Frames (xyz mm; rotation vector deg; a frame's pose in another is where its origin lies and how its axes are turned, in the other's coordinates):
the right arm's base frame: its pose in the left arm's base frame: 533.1 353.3 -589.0 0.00 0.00 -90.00
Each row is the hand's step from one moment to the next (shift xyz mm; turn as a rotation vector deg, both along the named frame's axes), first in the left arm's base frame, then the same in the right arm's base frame.
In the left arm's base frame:
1: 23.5 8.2 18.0 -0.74 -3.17 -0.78
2: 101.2 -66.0 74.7 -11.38 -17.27 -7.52
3: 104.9 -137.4 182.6 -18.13 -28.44 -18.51
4: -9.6 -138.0 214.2 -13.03 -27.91 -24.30
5: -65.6 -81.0 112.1 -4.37 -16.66 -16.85
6: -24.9 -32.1 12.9 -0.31 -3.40 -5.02
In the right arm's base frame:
1: -8.2 23.5 18.0 3.17 -0.74 -0.78
2: 66.0 101.2 74.7 17.27 -11.38 -7.52
3: 137.4 104.9 182.6 28.44 -18.13 -18.51
4: 138.0 -9.6 214.2 27.91 -13.03 -24.30
5: 81.0 -65.6 112.1 16.66 -4.37 -16.85
6: 32.1 -24.9 12.9 3.40 -0.31 -5.02

